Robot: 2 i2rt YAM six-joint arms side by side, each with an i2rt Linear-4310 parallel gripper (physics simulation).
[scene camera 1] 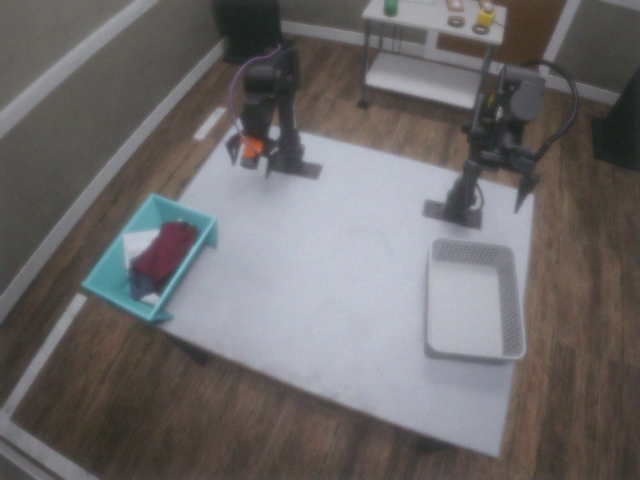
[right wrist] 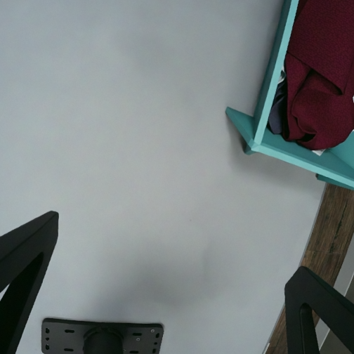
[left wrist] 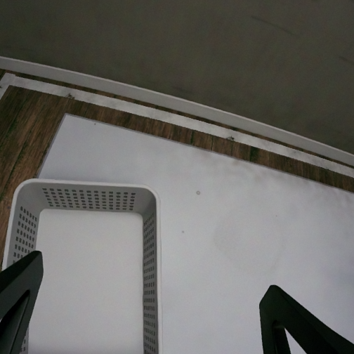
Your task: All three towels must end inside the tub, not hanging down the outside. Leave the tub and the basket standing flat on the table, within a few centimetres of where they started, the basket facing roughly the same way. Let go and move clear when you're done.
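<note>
The teal tub [scene camera 1: 111, 295] [right wrist: 300, 163] stands upright at the table's left edge in scene camera 1. The dark red towel [scene camera 1: 168, 250] [right wrist: 320, 40] lies bunched on top inside it. The white towel [scene camera 1: 136, 243] and the blue-grey towel [scene camera 1: 138, 287] [right wrist: 276, 112] lie partly under it, inside the walls; no towel shows over the rim. The grey basket [scene camera 1: 475, 357] [left wrist: 95, 185] stands upright and empty at the right. My right gripper [scene camera 1: 250, 169] [right wrist: 183, 254] is open and empty, above the table, clear of the tub. My left gripper [scene camera 1: 524, 193] [left wrist: 158, 282] is open and empty, above and behind the basket.
The pale table [scene camera 1: 320, 258] [left wrist: 240, 210] [right wrist: 150, 125] lies between tub and basket. The right arm's base plate [scene camera 1: 310, 170] [right wrist: 145, 336] and the left arm's base plate [scene camera 1: 469, 218] are at the back. A white cart [scene camera 1: 423, 82] stands behind the table.
</note>
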